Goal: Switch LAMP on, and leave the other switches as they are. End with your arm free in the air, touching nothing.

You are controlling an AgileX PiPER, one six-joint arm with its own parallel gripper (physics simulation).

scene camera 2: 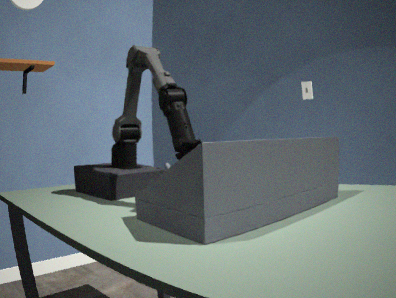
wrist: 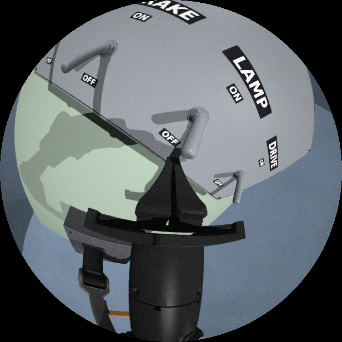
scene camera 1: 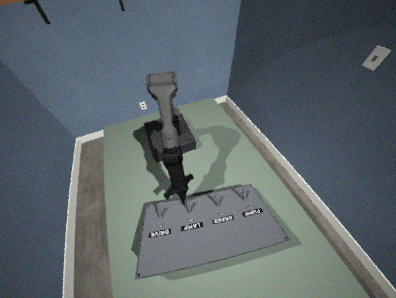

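The grey switch panel (scene camera 1: 210,250) (scene camera 2: 270,185) (wrist: 165,65) has a sloped face. The LAMP lever (scene camera 1: 190,205) (wrist: 194,135) leans toward the panel's lower edge, on its OFF side, away from the ON label (wrist: 234,93). My gripper (scene camera 1: 184,202) (wrist: 171,162) is shut and empty. Its tips are at the free end of the LAMP lever, just beside and below it in the wrist view; whether they touch it I cannot tell. In the second scene view the fingertips are hidden behind the panel.
The DRIVE lever (scene camera 1: 160,210) (wrist: 238,186) and BRAKE lever (scene camera 1: 217,200) (wrist: 90,56) stand on either side of LAMP, with the PUMP lever (scene camera 1: 243,193) beyond BRAKE. All three lean to OFF. The panel stands on the green table (scene camera 1: 130,175) (scene camera 2: 300,250).
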